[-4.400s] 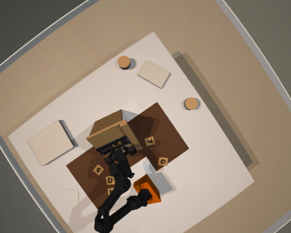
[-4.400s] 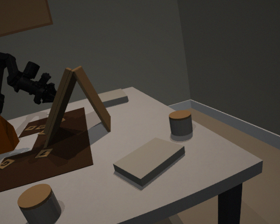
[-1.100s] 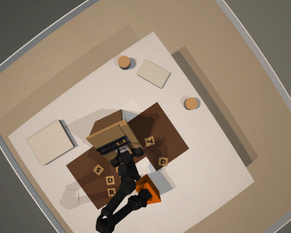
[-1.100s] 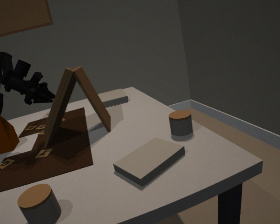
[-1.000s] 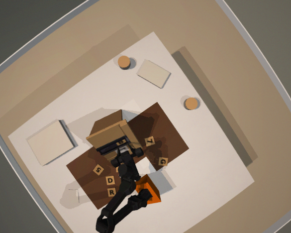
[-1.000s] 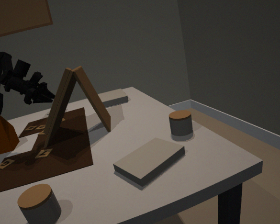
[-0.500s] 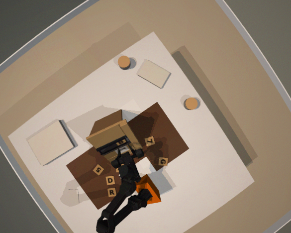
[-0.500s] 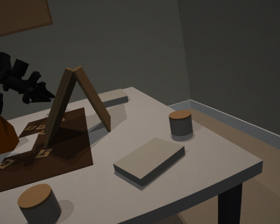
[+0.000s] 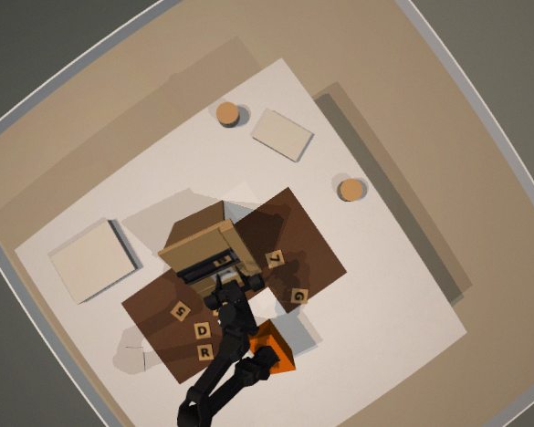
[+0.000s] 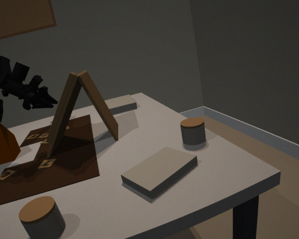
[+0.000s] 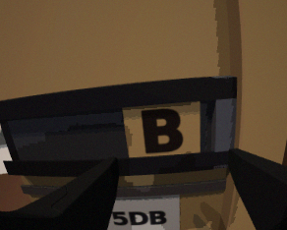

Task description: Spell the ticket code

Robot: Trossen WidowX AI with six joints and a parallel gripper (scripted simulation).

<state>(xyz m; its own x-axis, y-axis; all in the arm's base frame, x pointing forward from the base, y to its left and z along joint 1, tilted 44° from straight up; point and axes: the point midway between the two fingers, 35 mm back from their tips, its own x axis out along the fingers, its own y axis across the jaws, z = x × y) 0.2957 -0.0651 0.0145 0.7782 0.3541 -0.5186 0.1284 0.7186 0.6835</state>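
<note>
Now: the white ticket 10 mm behind my gripper tip, 30 mm to the left of it and 100 mm below it. The rest, counted from my gripper tip: brown mat: 120 mm behind, 50 mm to the left, 190 mm below; then pale card: 120 mm behind, 520 mm to the left, 190 mm below; then flat slab: 300 mm ahead, 400 mm to the right, 180 mm below.
</note>
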